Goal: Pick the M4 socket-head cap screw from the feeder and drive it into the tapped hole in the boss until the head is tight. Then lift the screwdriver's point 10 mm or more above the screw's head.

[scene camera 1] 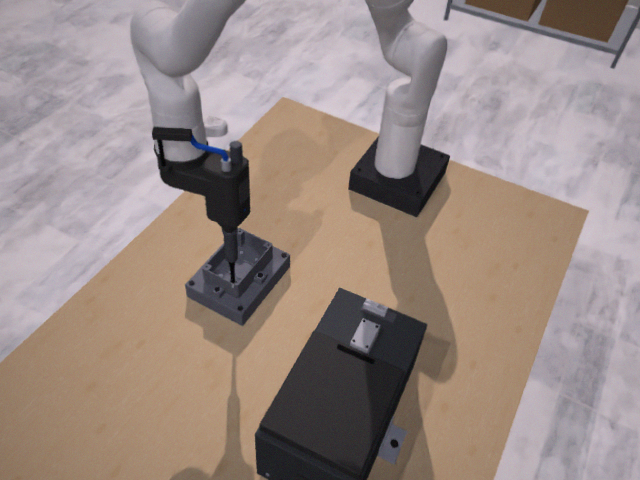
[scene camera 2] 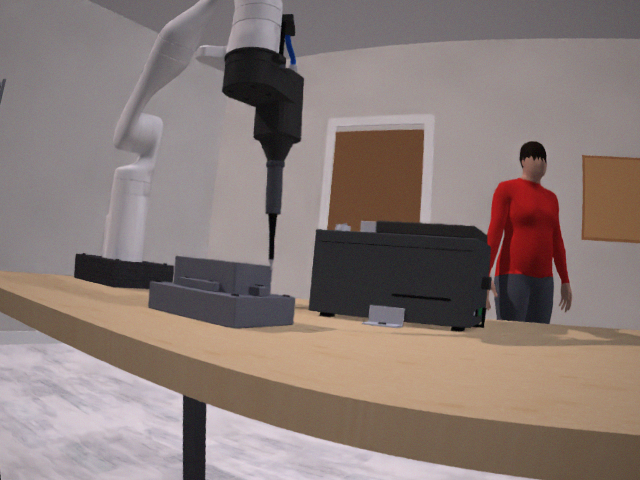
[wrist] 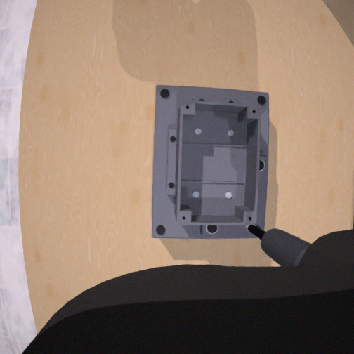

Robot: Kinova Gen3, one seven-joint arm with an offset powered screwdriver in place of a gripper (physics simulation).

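My screwdriver (scene camera 1: 232, 279) (scene camera 2: 271, 253) (wrist: 256, 231) points straight down at the near corner of the grey housing (scene camera 1: 206, 298) (scene camera 2: 193, 305) (wrist: 165, 160). A small silver screw (scene camera 1: 233, 285) (scene camera 2: 270, 263) (wrist: 250, 228) shows at the bit's tip. In scene camera 2 its lower end is at about the height of the housing's upper rim, at the right corner. In the wrist view it appears beside the corner post (wrist: 245, 215) with a small dark hole. Whether it touches the housing cannot be told. The black feeder (scene camera 1: 330, 392) (scene camera 2: 392, 273) stands apart from the housing.
The arm's black base (scene camera 1: 382, 188) (scene camera 2: 121, 271) stands at the back of the wooden table (scene camera 1: 129, 330) (scene camera 2: 361, 361) (wrist: 90, 200). A small grey bracket (scene camera 1: 391, 452) (scene camera 2: 386, 314) is beside the feeder. A person in red (scene camera 2: 527, 222) stands behind the table.
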